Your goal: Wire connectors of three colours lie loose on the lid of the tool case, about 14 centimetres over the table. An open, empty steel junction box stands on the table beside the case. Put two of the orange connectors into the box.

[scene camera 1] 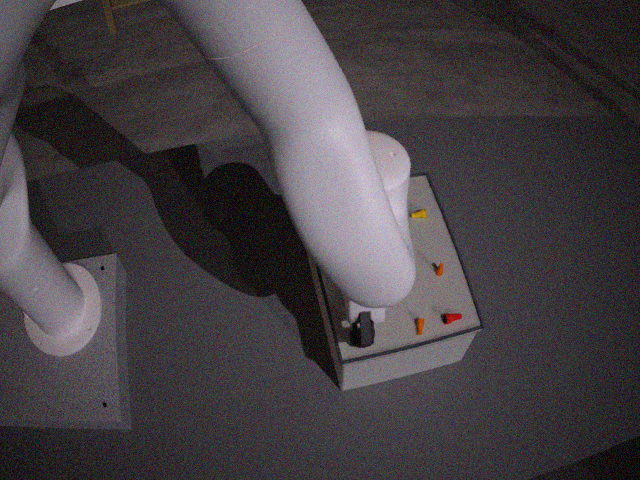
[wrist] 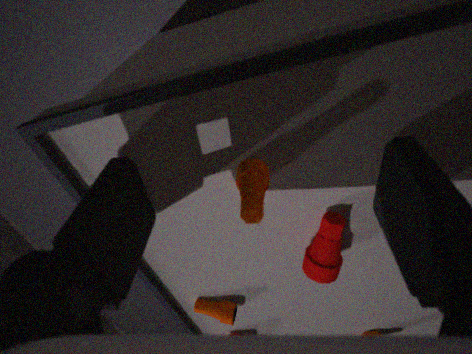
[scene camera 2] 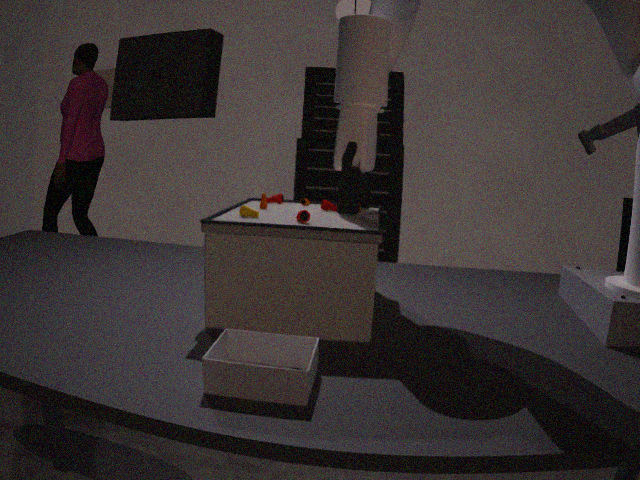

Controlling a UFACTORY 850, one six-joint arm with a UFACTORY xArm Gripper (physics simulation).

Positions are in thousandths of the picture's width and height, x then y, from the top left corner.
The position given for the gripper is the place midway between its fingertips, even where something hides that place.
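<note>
Gripper (scene camera 2: 554,439), (scene camera 1: 562,657), (wrist: 546,510). Tool case (scene camera 2: 427,572), (scene camera 1: 621,732), (wrist: 671,275). Junction box (scene camera 2: 432,768). Red connector (wrist: 683,742). Orange connector (wrist: 478,880). Orange connector (wrist: 535,510).
</note>
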